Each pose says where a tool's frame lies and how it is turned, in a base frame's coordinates. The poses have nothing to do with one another.
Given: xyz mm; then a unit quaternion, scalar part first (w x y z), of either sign.
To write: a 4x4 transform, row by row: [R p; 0 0 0 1], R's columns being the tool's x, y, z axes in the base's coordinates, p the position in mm. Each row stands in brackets. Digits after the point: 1 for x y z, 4 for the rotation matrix.
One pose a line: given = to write
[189.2, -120.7, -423.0, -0.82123, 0.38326, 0.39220, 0.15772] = [[0.6426, 0.5597, -0.5233, 189.2], [0.0416, 0.6565, 0.7532, -120.7], [0.7651, -0.5058, 0.3986, -423.0], [0, 0, 0, 1]]
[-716.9, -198.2, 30.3, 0.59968, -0.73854, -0.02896, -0.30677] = [[0.8101, 0.4107, 0.4184, -716.9], [-0.3252, -0.2791, 0.9035, -198.2], [0.4879, -0.8680, -0.0926, 30.3], [0, 0, 0, 1]]
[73.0, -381.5, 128.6, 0.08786, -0.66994, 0.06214, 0.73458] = [[-0.0869, -0.2123, -0.9733, 73.0], [0.0458, -0.9768, 0.2090, -381.5], [-0.9952, -0.0264, 0.0946, 128.6], [0, 0, 0, 1]]
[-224.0, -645.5, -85.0, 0.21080, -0.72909, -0.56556, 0.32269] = [[0.1520, 0.6886, -0.7090, -224.0], [0.9607, -0.2714, -0.0576, -645.5], [-0.2321, -0.6724, -0.7029, -85.0], [0, 0, 0, 1]]
